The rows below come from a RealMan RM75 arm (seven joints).
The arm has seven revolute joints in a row. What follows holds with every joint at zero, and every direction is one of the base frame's. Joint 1 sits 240.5 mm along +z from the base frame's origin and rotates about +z. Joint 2 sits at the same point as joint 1 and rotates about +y. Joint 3 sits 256 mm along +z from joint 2 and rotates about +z. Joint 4 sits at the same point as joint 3 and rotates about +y. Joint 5 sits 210 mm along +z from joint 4 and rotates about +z. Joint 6 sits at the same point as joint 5 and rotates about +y. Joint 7 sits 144 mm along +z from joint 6 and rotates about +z. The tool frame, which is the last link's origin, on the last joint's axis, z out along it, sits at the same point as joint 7; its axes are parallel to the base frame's.
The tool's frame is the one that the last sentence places.
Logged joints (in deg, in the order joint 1, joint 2, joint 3, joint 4, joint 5, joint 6, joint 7), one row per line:
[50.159, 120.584, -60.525, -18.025, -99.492, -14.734, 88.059]
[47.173, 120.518, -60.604, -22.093, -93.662, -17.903, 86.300]
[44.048, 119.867, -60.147, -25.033, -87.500, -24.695, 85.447]
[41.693, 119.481, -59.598, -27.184, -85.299, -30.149, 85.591]
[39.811, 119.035, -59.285, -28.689, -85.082, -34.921, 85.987]
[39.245, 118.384, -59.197, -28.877, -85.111, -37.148, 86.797]
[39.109, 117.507, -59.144, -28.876, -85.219, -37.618, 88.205]
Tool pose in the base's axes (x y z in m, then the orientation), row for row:
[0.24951, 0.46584, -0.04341, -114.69, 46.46, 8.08]
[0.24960, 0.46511, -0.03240, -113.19, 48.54, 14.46]
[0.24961, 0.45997, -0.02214, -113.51, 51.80, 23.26]
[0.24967, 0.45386, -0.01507, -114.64, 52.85, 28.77]
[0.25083, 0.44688, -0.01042, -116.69, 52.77, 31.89]
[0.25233, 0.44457, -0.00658, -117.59, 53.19, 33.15]
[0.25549, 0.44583, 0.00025, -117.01, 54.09, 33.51]
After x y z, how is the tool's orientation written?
As a rotation vector, in degrees.
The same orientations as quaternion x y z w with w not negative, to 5 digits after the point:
[-0.81664, 0.33081, 0.05753, 0.46942]
[-0.80596, 0.34563, 0.10296, 0.46943]
[-0.80010, 0.36512, 0.16395, 0.44682]
[-0.80075, 0.36915, 0.20096, 0.42678]
[-0.80765, 0.36524, 0.22072, 0.40691]
[-0.81005, 0.36641, 0.22836, 0.39675]
[-0.80623, 0.37269, 0.23089, 0.39722]

